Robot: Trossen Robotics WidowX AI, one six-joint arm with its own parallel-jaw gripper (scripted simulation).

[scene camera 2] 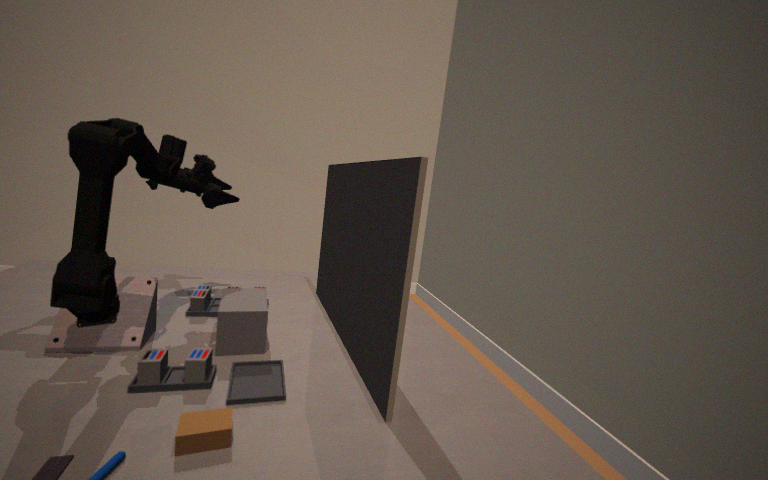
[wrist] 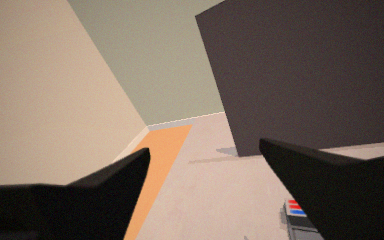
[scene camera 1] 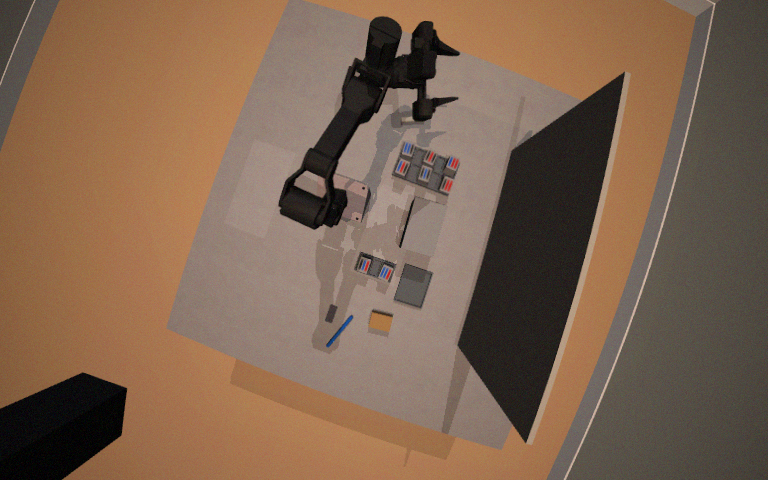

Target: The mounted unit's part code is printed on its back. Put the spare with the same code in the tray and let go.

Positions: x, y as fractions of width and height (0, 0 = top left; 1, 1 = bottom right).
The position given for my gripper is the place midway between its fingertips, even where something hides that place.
Labels:
my gripper: scene camera 2 0.31, 0.40; wrist 0.54, 0.62; scene camera 1 0.60, 0.16

